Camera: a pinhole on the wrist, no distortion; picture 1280 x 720 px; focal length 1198.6 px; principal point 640.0 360.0 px. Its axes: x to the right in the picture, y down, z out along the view. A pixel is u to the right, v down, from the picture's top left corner.
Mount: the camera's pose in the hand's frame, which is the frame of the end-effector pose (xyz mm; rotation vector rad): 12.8 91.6 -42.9 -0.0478 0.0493 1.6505
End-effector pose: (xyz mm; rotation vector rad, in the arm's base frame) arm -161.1 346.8 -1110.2 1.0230 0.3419 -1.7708
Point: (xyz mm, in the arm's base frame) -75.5 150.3 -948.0
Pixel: 1125.2 446.7
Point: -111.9 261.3 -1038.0
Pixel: 635.0 569.3
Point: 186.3 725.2 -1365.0
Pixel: behind the camera
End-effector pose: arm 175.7 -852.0 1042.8 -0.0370 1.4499 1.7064
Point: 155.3 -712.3 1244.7
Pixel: 1065.1 467.2
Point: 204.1 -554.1 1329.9
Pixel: 972.5 359.1
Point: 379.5 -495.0 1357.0
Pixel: 698.7 573.3
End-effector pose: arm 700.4 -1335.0 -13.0 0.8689 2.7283 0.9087
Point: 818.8 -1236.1 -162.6
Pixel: 308.6 688.4
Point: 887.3 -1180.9 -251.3
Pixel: 456.8 673.7
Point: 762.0 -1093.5 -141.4
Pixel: 627.9 82.2
